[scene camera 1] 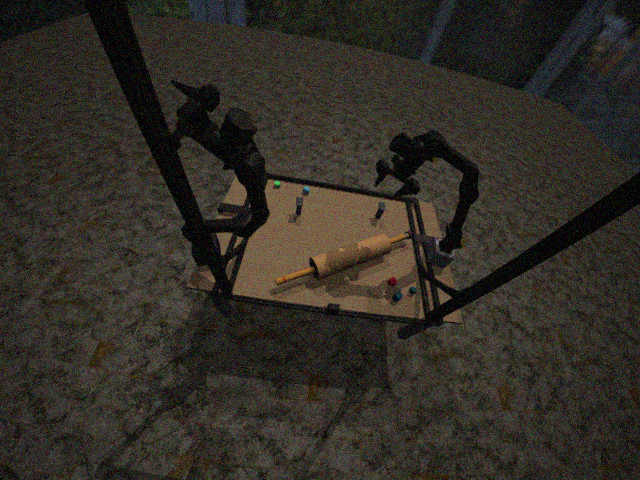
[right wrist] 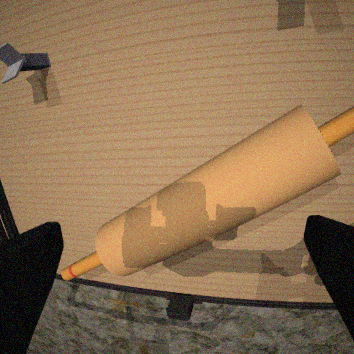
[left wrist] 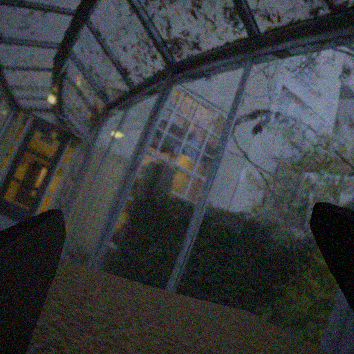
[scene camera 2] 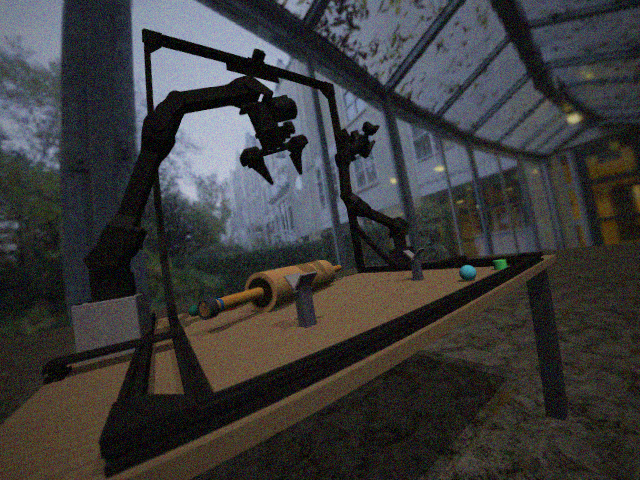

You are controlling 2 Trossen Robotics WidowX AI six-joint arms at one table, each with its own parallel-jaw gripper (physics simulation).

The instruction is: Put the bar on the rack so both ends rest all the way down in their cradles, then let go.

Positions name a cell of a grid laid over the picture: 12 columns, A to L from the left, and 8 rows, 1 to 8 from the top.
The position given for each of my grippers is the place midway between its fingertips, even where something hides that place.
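Observation:
My left gripper (scene camera 1: C2) (left wrist: G5): open, holds nothing. My right gripper (scene camera 2: F3) (scene camera 1: H4) (right wrist: G6): open, holds nothing. Wooden rolling pin (scene camera 2: E5) (right wrist: J4): on the table, out of frame in the left wrist view.

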